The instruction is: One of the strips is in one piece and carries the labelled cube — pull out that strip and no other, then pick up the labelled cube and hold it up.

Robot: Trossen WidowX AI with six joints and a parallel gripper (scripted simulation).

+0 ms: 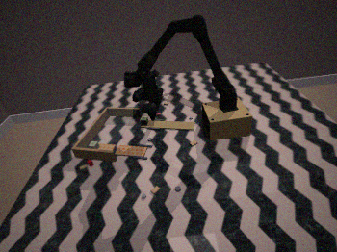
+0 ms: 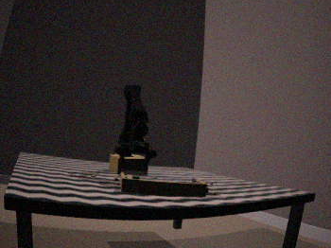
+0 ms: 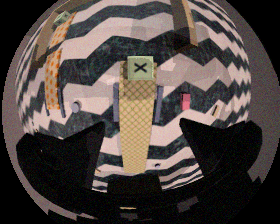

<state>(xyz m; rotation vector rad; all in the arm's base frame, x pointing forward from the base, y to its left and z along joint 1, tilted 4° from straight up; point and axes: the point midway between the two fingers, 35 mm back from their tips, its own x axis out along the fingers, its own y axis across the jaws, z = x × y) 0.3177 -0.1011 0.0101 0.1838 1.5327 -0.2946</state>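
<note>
Now: gripper tip 1 cm past the pink block, 8 cm to the left of it and 5 cm above it. The rest, counted from my gripper tip: red piece 29 cm ahead, 19 cm to the left, 4 cm below.
</note>
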